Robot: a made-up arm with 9 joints. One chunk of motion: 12 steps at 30 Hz.
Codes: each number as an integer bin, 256 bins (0 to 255) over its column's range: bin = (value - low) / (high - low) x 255, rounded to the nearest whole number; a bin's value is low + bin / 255 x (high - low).
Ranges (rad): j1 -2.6..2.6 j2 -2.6..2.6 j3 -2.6..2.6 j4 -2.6..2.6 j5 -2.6..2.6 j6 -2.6..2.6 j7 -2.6..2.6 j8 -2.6..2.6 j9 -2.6..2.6
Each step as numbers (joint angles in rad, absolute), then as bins.
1 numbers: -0.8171 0.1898 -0.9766 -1.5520 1.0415 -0.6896 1.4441 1.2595 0.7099
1 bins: 87 137 80 51 179 94 198 189 162
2 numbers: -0.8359 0.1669 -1.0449 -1.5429 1.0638 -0.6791 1.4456 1.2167 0.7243
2 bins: 87 136 76 52 180 94 198 187 163
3 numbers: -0.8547 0.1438 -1.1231 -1.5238 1.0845 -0.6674 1.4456 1.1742 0.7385
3 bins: 86 135 72 53 181 95 198 185 164
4 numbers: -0.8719 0.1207 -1.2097 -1.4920 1.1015 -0.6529 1.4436 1.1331 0.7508
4 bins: 85 133 68 54 182 95 198 183 164
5 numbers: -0.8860 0.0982 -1.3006 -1.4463 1.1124 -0.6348 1.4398 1.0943 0.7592
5 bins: 84 132 64 57 182 96 198 181 165
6 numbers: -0.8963 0.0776 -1.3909 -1.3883 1.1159 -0.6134 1.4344 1.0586 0.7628
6 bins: 84 131 59 59 182 97 198 179 165
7 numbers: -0.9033 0.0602 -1.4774 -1.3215 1.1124 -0.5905 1.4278 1.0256 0.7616
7 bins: 83 130 55 63 182 99 198 178 165
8 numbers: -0.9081 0.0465 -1.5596 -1.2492 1.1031 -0.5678 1.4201 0.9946 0.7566
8 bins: 83 130 51 66 182 100 197 176 165
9 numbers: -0.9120 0.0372 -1.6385 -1.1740 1.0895 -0.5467 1.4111 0.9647 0.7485
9 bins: 83 129 47 70 181 101 197 175 164
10 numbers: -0.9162 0.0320 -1.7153 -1.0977 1.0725 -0.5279 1.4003 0.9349 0.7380
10 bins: 83 129 43 74 180 102 196 173 164
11 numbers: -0.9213 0.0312 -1.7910 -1.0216 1.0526 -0.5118 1.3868 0.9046 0.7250
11 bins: 82 129 40 77 179 102 196 172 163
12 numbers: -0.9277 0.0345 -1.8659 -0.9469 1.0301 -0.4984 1.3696 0.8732 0.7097
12 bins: 82 129 36 81 178 103 195 170 162
